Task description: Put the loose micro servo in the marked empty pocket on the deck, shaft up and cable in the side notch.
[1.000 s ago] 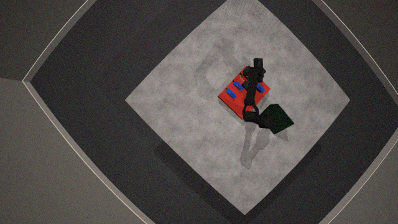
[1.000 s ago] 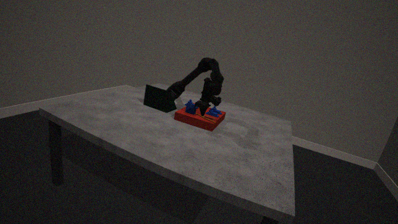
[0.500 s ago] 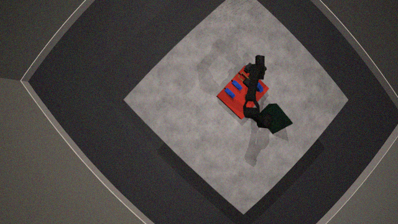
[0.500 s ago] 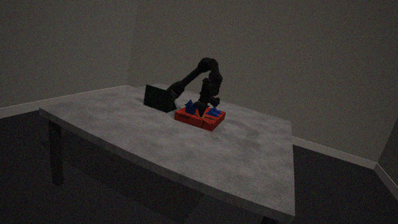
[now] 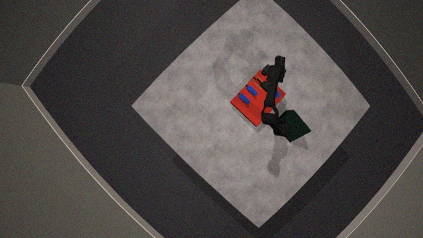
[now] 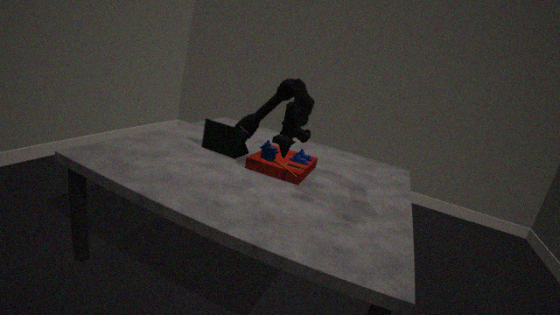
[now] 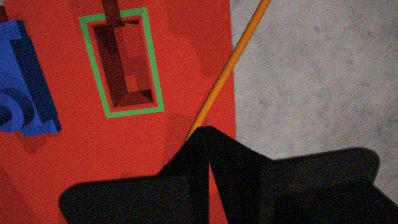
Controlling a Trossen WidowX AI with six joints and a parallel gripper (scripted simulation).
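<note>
Now: gripper tip 110 mm to the right of the red deck, 90 mm past it and 60 mm above it.
</note>
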